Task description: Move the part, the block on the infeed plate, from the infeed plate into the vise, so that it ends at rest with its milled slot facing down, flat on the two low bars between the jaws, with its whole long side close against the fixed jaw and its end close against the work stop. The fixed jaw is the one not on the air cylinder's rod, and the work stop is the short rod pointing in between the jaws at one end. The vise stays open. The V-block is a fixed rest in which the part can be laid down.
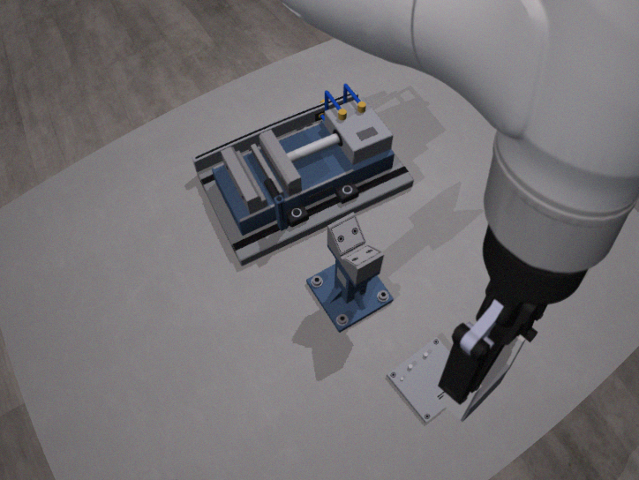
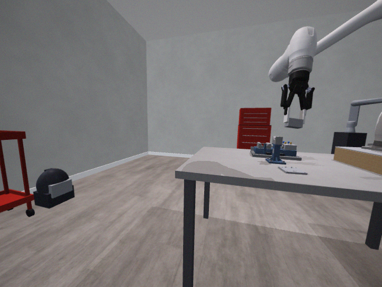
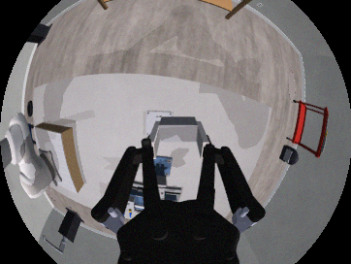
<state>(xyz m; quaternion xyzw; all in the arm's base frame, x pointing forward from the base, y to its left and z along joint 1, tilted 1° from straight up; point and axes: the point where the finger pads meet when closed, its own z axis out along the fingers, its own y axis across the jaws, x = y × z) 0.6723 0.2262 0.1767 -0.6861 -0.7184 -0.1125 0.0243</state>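
The part lies 30 mm below my hand. Round my hand: infeed plate (260 mm below, 40 mm to the right, 40 mm behind); work stop (370 mm to the right, 180 mm below, 20 mm behind); blue post (350 mm to the right, 210 mm below, 20 mm behind).
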